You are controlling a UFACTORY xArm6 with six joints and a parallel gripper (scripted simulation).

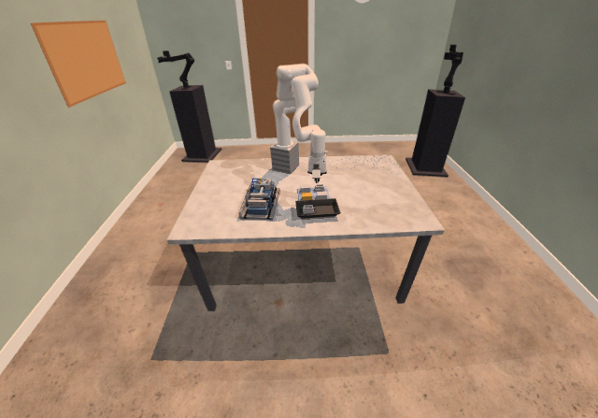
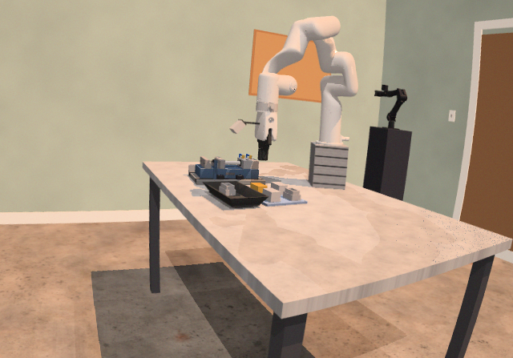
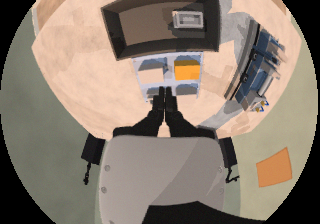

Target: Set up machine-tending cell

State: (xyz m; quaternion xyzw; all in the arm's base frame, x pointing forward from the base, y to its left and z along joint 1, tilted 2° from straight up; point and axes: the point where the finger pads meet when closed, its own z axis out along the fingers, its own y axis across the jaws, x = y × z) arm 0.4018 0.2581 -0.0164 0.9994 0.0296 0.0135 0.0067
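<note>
The brass blank lies 14 cm below my hand, 6 cm to the right of it and 1 cm behind it. Also, from my hand: blue vise 33 cm to the right, 12 cm below, 5 cm ahead.
</note>
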